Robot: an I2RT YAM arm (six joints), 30 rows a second.
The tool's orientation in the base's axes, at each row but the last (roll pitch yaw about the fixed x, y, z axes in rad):
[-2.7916 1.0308 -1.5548]
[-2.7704 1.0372 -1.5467]
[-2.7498 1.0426 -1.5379]
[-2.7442 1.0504 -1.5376]
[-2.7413 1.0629 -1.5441]
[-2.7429 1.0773 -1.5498]
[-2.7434 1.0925 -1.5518]
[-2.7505 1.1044 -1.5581]
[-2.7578 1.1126 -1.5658]
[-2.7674 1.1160 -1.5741]
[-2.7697 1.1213 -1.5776]
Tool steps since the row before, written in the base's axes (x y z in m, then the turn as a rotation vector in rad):
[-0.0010 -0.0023 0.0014 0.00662 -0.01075 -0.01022]
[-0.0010 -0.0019 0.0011 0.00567 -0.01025 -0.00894]
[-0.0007 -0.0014 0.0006 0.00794 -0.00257 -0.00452]
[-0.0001 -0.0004 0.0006 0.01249 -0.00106 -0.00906]
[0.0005 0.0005 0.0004 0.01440 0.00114 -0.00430]
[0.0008 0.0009 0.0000 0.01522 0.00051 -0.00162]
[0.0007 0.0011 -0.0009 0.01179 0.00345 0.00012]
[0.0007 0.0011 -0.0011 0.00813 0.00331 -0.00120]
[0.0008 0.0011 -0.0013 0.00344 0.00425 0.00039]
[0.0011 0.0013 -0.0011 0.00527 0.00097 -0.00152]
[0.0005 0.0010 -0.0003 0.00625 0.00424 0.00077]
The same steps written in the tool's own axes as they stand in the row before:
[0.0000 0.0001 -0.0029 0.01435 -0.00745 -0.00160]
[0.0000 0.0002 -0.0024 0.01298 -0.00665 -0.00213]
[0.0002 0.0001 -0.0017 0.00533 -0.00732 0.00284]
[-0.0003 -0.0001 -0.0006 0.00859 -0.01023 0.00779]
[-0.0006 -0.0004 0.0004 0.00339 -0.01221 0.00816]
[-0.0004 -0.0005 0.0010 0.00134 -0.01367 0.00677]
[0.0003 -0.0001 0.0016 -0.00159 -0.00984 0.00718]
[0.0005 -0.0001 0.0016 -0.00037 -0.00626 0.00626]
[0.0007 -0.0002 0.0017 -0.00222 -0.00185 0.00466]
[0.0004 -0.0004 0.0019 0.00093 -0.00433 0.00337]
[-0.0002 -0.0001 0.0011 -0.00255 -0.00452 0.00554]

